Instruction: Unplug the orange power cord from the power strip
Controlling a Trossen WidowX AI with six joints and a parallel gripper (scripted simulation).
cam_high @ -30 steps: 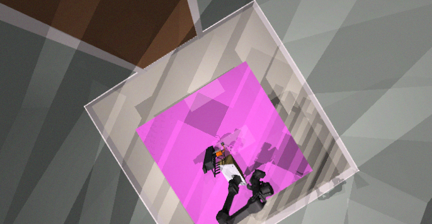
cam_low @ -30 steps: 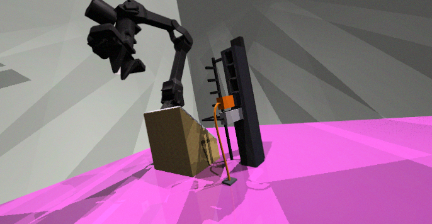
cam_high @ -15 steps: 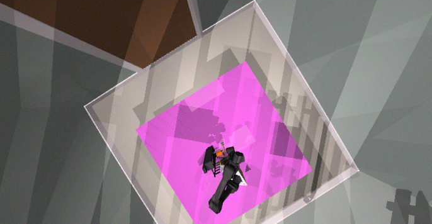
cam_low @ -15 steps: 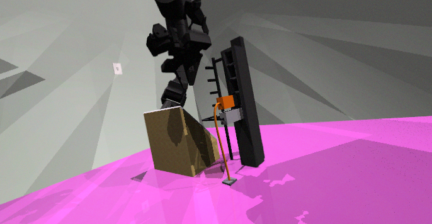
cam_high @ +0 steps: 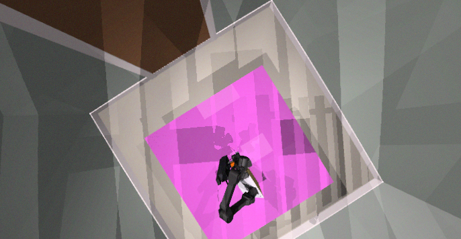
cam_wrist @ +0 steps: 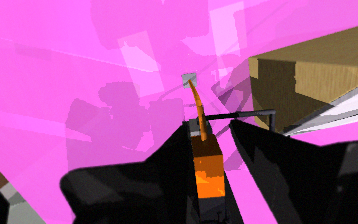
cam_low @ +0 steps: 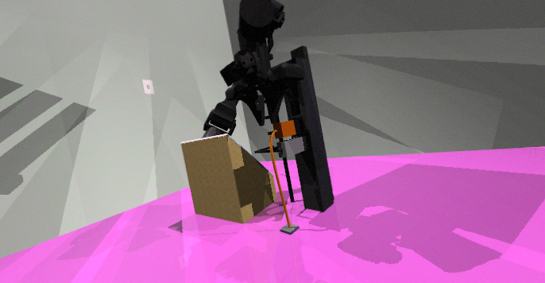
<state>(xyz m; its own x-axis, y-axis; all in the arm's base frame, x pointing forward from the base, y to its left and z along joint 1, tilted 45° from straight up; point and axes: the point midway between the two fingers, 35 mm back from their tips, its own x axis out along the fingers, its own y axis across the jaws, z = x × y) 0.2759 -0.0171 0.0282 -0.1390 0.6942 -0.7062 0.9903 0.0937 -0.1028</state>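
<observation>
Right now my gripper tip is 70 mm to the right of the orange plug and 10 mm above it. Round my gripper tip: grey anchor (10 mm to the left, 230 mm below).
</observation>
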